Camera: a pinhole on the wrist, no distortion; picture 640 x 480 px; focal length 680.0 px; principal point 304.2 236.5 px. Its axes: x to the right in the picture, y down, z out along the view. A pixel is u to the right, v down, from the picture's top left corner.
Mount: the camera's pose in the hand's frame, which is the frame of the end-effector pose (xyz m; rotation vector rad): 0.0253 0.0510 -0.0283 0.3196 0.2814 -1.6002
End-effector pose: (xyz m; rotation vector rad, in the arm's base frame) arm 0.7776 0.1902 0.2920 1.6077 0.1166 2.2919
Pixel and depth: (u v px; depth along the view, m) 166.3 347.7 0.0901
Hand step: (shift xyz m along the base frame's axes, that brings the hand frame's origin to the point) 0.0386 -0.0275 0.0649
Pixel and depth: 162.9 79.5 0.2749
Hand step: 0.2411 -0.0503 0.0496
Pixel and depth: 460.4 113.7 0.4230
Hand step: 0.3672 0.1171 0.0053
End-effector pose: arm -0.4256 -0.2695 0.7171 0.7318 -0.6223 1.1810
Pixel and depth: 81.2 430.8 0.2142
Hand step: -0.0206 -0.0990 0.1916
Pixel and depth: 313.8 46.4 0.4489
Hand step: 0.0587 -0.3919 0.1304
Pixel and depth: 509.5 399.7 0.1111
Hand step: 0.0310 -0.0263 0.0706
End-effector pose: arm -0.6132 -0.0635 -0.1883 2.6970 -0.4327 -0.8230
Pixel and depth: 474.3 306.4 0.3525
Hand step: -0.0852 0.0836 -0.2926
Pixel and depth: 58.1 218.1 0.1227
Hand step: -0.0525 -0.0688 -0.0743
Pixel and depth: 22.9 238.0 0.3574
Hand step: -0.2015 -0.1242 -0.2756
